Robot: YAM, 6 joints.
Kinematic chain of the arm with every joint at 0, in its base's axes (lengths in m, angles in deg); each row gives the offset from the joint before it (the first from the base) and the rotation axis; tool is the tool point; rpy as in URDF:
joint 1: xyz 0 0 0.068 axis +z
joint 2: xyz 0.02 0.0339 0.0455 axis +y
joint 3: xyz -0.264 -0.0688 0 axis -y
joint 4: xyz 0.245 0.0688 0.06 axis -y
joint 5: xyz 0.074 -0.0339 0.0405 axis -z
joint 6: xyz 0.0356 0 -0.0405 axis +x
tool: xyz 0 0 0 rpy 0 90 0
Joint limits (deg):
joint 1: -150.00..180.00
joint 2: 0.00..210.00
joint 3: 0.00..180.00
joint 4: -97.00..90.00
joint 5: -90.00..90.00
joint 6: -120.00..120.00
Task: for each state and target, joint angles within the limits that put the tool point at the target. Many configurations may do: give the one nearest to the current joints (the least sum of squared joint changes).
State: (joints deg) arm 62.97 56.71 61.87 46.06 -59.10 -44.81
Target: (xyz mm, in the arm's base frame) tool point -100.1 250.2 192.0
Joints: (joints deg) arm 105.16 82.00 29.52 36.47 -61.23 -44.81
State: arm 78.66 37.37 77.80 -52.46 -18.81 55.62
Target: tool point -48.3 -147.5 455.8
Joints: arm 76.43 10.16 89.33 -55.09 -20.29 55.62
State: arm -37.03 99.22 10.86 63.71 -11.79 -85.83
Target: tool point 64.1 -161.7 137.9
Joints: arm -70.27 64.87 0.00 55.23 -9.29 -85.83
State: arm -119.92 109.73 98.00 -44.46 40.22 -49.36
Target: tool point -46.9 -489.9 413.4
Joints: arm -93.15 121.48 130.36 -21.36 33.93 -49.36
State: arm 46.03 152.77 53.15 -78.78 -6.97 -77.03
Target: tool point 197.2 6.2 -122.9
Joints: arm 1.98 169.78 71.09 -64.34 0.97 -77.03
